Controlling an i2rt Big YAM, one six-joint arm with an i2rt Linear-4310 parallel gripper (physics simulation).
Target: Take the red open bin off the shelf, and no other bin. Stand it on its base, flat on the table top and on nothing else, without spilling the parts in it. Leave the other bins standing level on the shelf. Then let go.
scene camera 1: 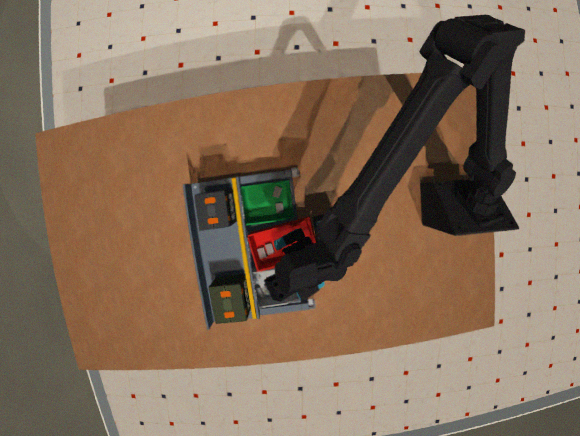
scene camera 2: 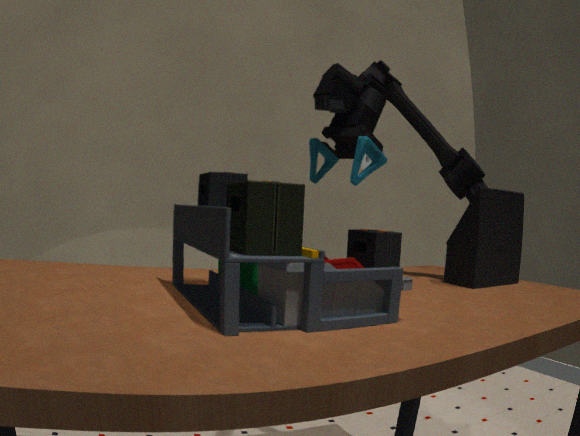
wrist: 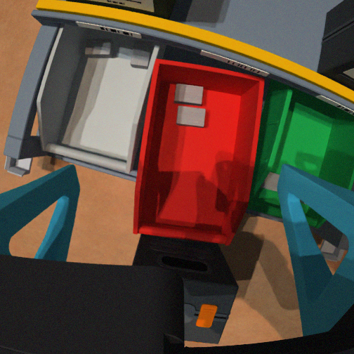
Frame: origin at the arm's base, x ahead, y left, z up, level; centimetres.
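Seen in the pictures: gripper, between the fingertips: [scene camera 2: 331,182]; arm's base, origin of its link: [scene camera 1: 479,207] [scene camera 2: 490,213].
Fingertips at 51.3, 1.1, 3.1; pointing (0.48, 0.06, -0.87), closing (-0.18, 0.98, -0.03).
Observation:
Offsets run from my fingertips to a thing's top centre, as dx, dy, dz. "pt": to the spot under its first point. Level surfaces: height alone.
The red open bin @[+0.2, -2.2, -12.3] [scene camera 1: 256,239] [scene camera 2: 345,262] [wrist: 210,135] stands in the shelf's lower front row, turned slightly, between a light grey bin @[pt +9.5, +7.1, -20.1] [scene camera 1: 260,279] [wrist: 102,105] and a green bin @[+3.9, -14.3, -12.9] [scene camera 1: 255,200] [wrist: 310,132]. Two pale parts lie inside near its rear end. In scene camera 2, its upper rim shows above the grey shelf [scene camera 1: 242,240] [scene camera 2: 229,300] [wrist: 200,31] side rail; its base is hidden. My gripper [scene camera 2: 334,182] [wrist: 178,175] is open and empty, well above the bins, with its teal fingers apart and touching nothing.
A dark grey case @[+13.4, -15.9, +1.3] [scene camera 1: 215,210] [scene camera 2: 215,187] and an olive case @[+16.2, +7.1, -1.2] [scene camera 1: 227,303] [scene camera 2: 267,217] stand on the upper shelf level. Another dark case @[-12.2, -2.5, -7.9] [scene camera 2: 372,250] [wrist: 150,252] stands on the table @[dz -21.0] [scene camera 1: 125,240] [scene camera 2: 125,360] close in front of the red bin's front end.

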